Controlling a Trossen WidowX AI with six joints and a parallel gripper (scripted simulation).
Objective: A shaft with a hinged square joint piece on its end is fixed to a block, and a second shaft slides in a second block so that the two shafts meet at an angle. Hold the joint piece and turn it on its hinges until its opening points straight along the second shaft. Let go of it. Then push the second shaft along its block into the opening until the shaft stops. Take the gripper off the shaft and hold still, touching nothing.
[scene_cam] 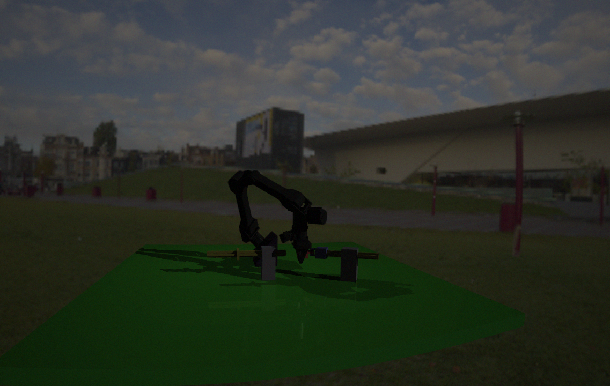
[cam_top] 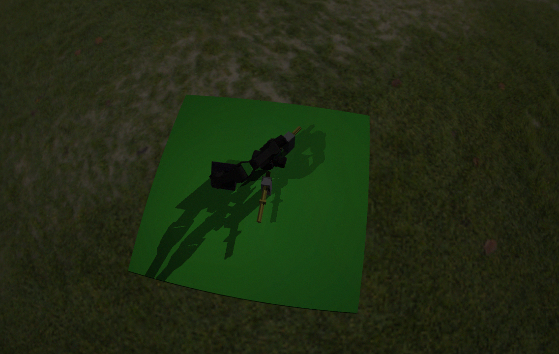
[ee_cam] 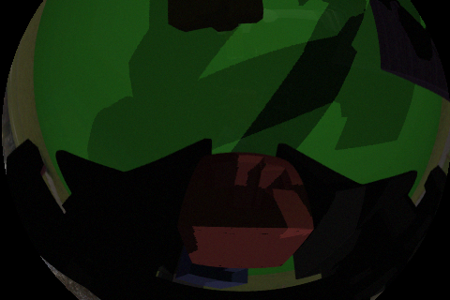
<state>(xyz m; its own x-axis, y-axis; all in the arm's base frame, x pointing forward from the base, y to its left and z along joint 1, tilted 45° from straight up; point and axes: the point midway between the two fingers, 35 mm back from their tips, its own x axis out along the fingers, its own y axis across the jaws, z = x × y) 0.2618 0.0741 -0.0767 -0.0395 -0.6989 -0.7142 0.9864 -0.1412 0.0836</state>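
Now: the red square joint piece 40 mm above my gripper tip and 20 mm to the left of it.
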